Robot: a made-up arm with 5 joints.
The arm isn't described. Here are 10 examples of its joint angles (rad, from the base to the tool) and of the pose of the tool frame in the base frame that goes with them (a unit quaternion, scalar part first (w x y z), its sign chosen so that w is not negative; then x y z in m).
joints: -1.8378 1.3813 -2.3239 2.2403 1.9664
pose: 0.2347 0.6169 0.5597 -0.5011 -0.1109 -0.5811 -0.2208
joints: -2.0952 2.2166 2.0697 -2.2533 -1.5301
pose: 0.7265 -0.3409 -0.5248 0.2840 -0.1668 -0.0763 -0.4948
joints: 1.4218 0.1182 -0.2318 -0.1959 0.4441
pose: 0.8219 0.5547 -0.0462 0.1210 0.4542 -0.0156 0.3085
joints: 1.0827 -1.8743 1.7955 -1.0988 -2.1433
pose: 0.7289 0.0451 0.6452 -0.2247 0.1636 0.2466 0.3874
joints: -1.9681 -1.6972 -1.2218 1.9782 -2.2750
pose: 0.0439 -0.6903 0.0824 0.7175 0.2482 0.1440 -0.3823
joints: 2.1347 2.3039 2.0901 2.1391 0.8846
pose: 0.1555 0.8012 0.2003 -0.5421 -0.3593 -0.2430 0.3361
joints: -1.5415 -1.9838 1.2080 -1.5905 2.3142
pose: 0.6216 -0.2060 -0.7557 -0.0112 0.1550 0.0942 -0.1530
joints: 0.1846 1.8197 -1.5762 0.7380 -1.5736
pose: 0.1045 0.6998 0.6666 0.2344 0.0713 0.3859 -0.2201
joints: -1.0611 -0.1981 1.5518 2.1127 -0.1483
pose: 0.1103 -0.7051 0.2407 -0.6579 0.4864 -0.1398 -0.3852
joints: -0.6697 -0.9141 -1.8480 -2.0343 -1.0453
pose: 0.5223 0.3790 0.7629 0.0395 0.7610 0.6538 0.1393
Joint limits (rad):
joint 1: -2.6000..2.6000
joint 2: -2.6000..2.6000
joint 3: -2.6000..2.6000
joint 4: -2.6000..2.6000
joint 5: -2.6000..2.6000
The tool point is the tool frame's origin. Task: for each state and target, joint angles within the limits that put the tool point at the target. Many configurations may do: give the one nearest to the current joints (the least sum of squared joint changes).
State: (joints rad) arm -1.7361 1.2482 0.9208 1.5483 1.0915
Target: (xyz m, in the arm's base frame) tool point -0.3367 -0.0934 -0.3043
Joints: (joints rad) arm -1.2371 1.9357 0.9265 1.7151 0.8536
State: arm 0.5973 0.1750 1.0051 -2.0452 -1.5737
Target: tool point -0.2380 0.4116 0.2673
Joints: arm 0.8766 0.9636 1.8543 -2.3960 -1.3991
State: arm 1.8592 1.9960 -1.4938 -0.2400 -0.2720
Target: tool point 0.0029 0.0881 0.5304
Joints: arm 2.2106 2.0869 -1.5033 0.2121 -0.1489
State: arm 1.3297 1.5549 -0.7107 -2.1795 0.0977
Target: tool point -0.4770 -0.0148 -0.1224
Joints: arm 0.5985 2.4606 -0.3692 -2.3509 -0.1407
